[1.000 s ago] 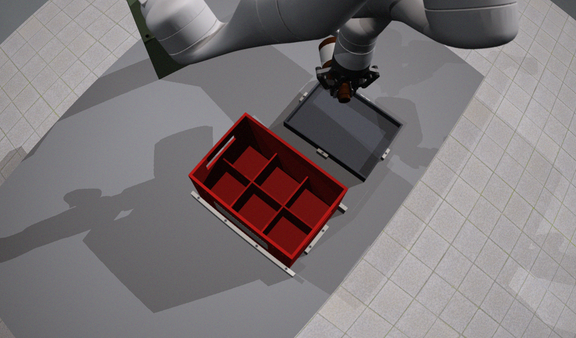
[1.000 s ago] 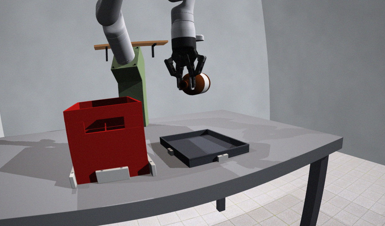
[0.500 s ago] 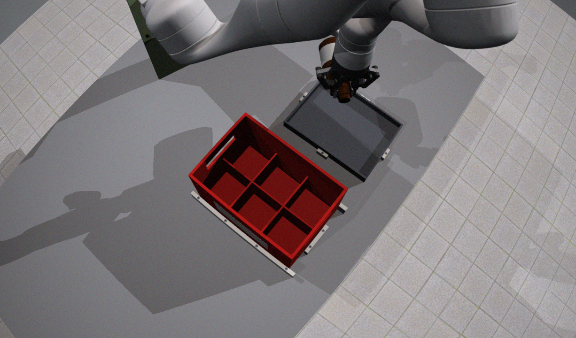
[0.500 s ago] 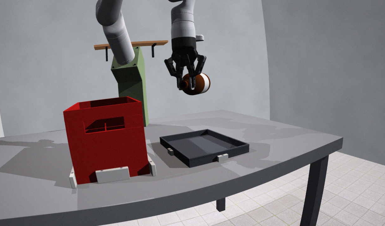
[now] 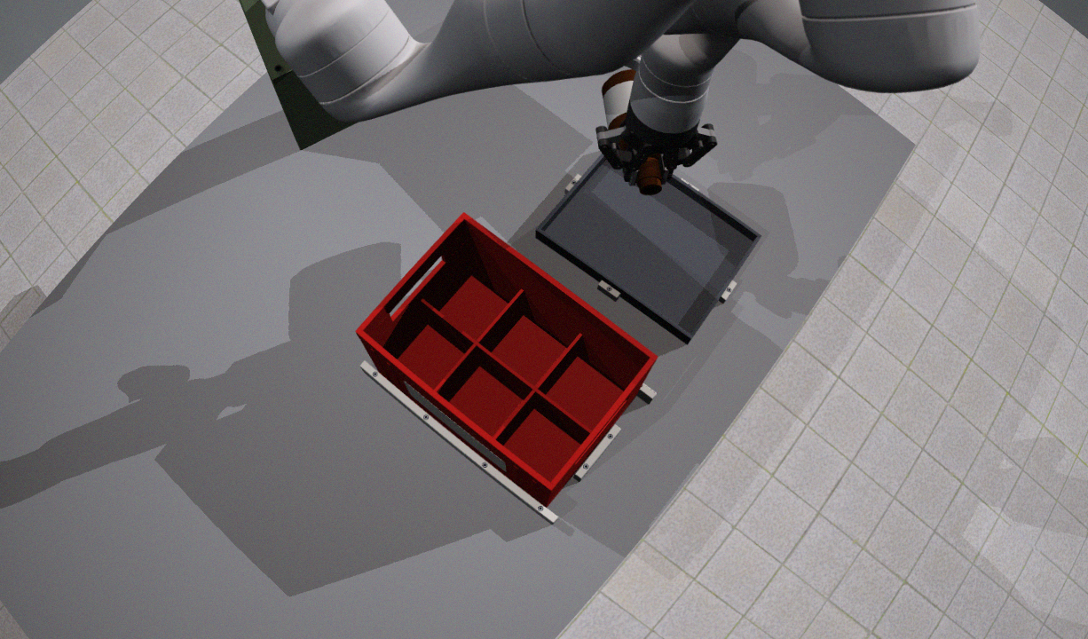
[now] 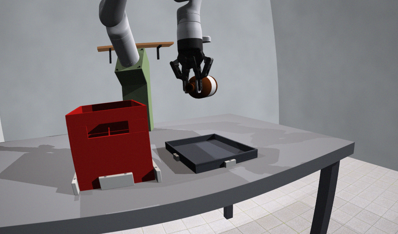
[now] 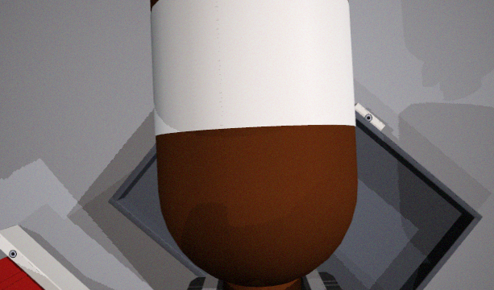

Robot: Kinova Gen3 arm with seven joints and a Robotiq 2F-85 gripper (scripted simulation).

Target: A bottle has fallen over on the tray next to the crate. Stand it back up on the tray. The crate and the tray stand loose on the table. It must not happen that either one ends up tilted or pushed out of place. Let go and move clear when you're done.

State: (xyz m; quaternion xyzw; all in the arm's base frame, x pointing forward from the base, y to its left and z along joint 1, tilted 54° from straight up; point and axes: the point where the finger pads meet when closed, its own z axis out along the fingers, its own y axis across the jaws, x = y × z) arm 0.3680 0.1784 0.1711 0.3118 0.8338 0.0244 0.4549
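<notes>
Now: hand 30 mm past the bottle and 40 mm to the right of it. From my hand the other things lie so: red crate: 20 mm behind, 260 mm to the right, 120 mm below; tray: 20 mm ahead, 20 mm to the left, 190 mm below.
</notes>
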